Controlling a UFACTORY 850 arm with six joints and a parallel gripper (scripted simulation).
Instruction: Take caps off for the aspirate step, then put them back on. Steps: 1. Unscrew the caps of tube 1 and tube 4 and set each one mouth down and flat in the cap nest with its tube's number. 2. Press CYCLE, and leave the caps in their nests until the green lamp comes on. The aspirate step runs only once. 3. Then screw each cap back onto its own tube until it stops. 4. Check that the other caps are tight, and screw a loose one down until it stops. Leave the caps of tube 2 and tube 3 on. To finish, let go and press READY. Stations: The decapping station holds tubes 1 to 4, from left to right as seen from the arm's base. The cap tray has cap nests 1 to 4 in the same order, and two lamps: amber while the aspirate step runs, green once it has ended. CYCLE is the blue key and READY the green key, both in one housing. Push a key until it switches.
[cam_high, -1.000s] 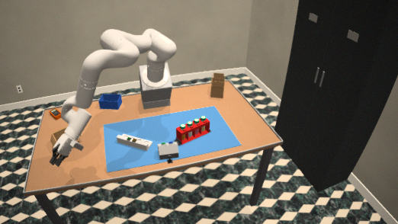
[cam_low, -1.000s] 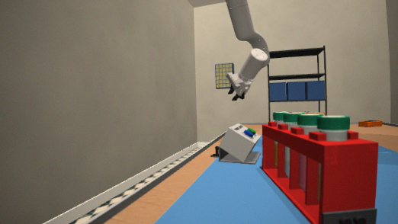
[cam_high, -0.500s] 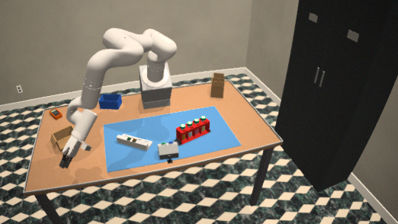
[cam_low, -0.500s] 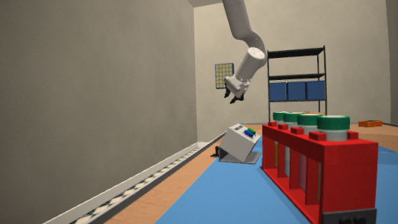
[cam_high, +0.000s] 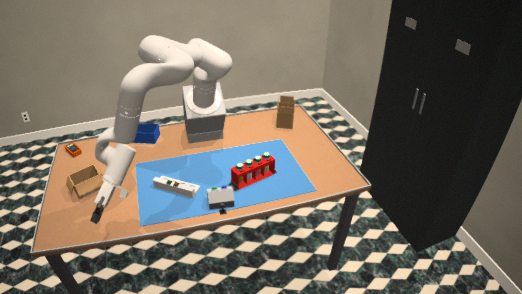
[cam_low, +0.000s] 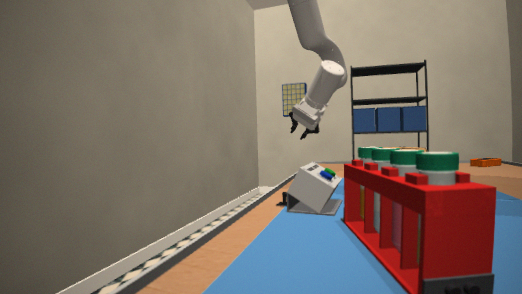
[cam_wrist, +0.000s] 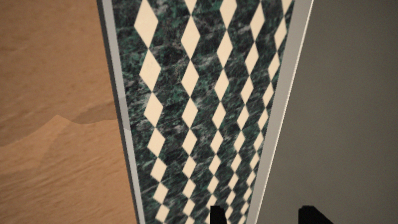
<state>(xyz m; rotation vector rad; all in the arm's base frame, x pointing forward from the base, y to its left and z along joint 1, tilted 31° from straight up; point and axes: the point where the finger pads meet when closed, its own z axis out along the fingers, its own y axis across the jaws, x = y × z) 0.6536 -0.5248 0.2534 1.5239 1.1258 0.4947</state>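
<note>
The green cap is 35 cm behind my hand, 78 cm to the left of it and 5 cm below it. Round my hand: green ready key (21 cm behind, 51 cm to the left, 10 cm below); key housing (19 cm behind, 53 cm to the left, 11 cm below); blue cycle key (21 cm behind, 55 cm to the left, 10 cm below).
</note>
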